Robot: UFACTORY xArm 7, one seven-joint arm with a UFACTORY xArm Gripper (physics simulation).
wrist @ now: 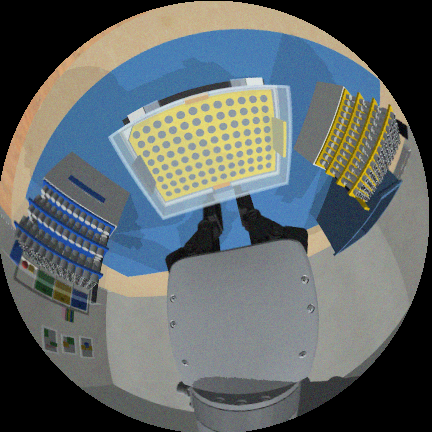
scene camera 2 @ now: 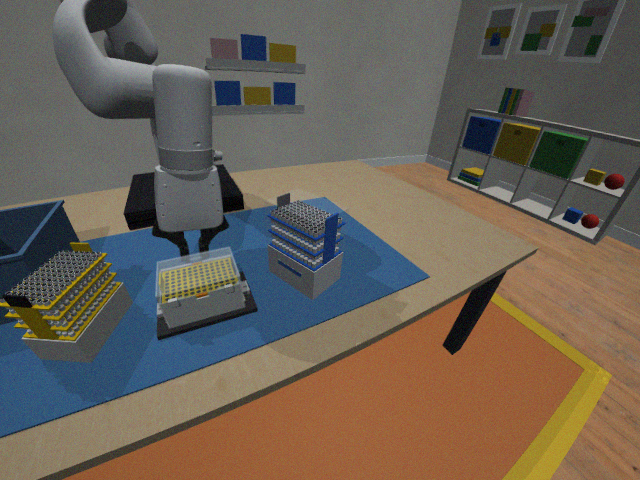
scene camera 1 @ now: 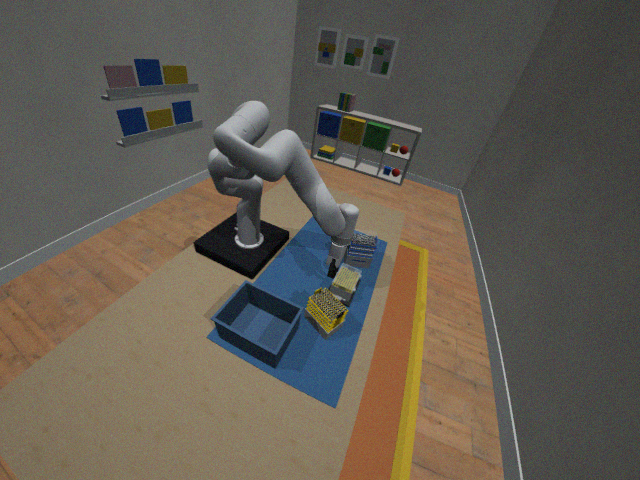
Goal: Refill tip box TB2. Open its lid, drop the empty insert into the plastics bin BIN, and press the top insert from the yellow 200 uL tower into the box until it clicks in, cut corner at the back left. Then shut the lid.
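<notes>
Tip box TB2 (scene camera 1: 345, 281) (scene camera 2: 198, 281) (wrist: 205, 141) stands on a black base in the middle of the blue mat (scene camera 2: 361, 269). Its clear lid is down over a yellow insert with empty holes. My gripper (scene camera 1: 333, 269) (scene camera 2: 191, 247) (wrist: 225, 192) is low at the box's robot-side edge, its fingers drawn close around the lid's small clear tab. The yellow 200 uL tower (scene camera 1: 325, 307) (scene camera 2: 56, 289) (wrist: 358, 149) holds stacked inserts full of tips beside the box. The dark blue bin BIN (scene camera 1: 258, 349) (scene camera 2: 30, 227) (wrist: 350, 217) stands beyond the yellow tower.
A blue-trimmed insert tower (scene camera 1: 360, 248) (scene camera 2: 305, 242) (wrist: 64, 225) stands on the box's other side. The arm's black base plate (scene camera 1: 240, 248) is behind the mat. The table edge (scene camera 2: 413, 314) runs in front, above an orange floor strip.
</notes>
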